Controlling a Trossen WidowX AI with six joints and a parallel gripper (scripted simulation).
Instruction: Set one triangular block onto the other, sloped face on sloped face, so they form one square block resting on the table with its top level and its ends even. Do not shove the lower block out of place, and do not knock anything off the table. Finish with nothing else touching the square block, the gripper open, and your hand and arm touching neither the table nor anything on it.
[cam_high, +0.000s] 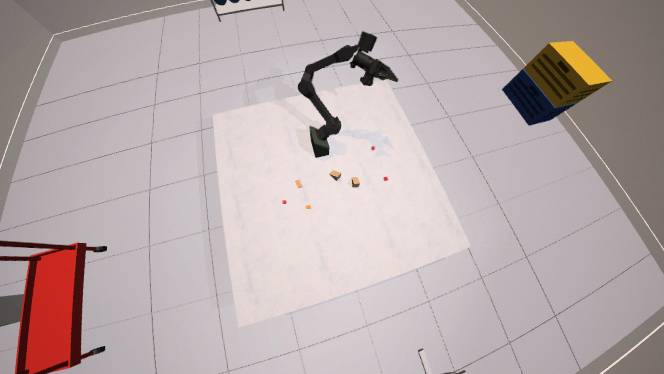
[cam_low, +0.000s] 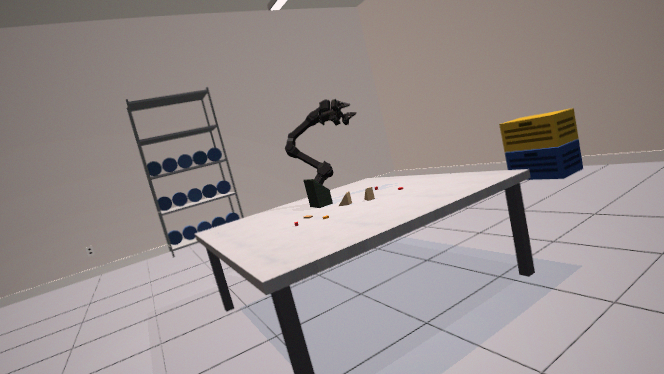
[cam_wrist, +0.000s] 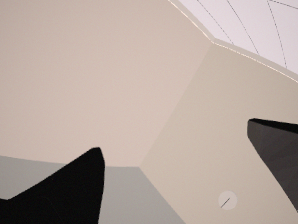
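Right now my gripper tip is 24 cm short of the triangular block, 20 cm to the left of it and 47 cm above it.
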